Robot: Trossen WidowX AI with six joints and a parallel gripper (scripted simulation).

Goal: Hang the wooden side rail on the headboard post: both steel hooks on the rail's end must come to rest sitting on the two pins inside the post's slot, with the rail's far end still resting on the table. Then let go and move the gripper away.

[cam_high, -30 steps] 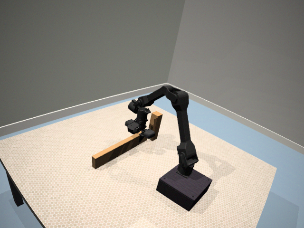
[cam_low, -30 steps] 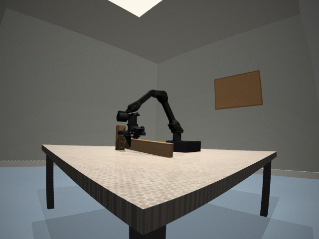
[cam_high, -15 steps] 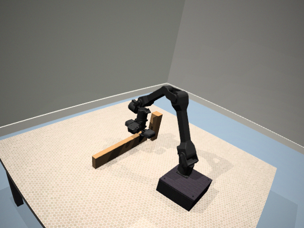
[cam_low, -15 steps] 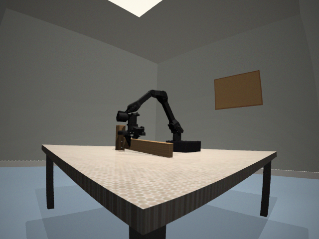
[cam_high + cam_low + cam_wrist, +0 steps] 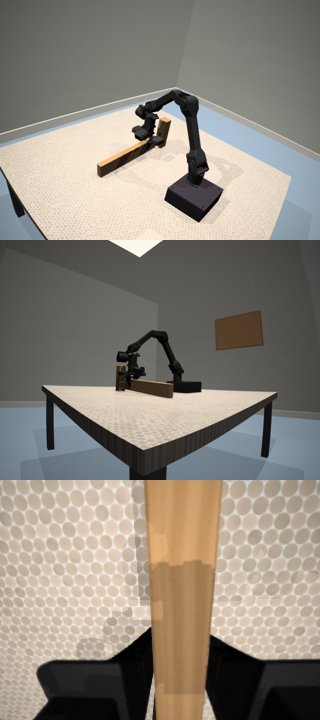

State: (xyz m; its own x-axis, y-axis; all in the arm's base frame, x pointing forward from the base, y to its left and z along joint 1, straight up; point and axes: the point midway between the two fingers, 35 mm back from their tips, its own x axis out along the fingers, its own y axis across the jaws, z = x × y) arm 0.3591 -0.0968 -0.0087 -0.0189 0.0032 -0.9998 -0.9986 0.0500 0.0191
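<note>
My gripper tip is 14 cm to the left of the headboard post, 4 cm below it and 1 cm past it.
</note>
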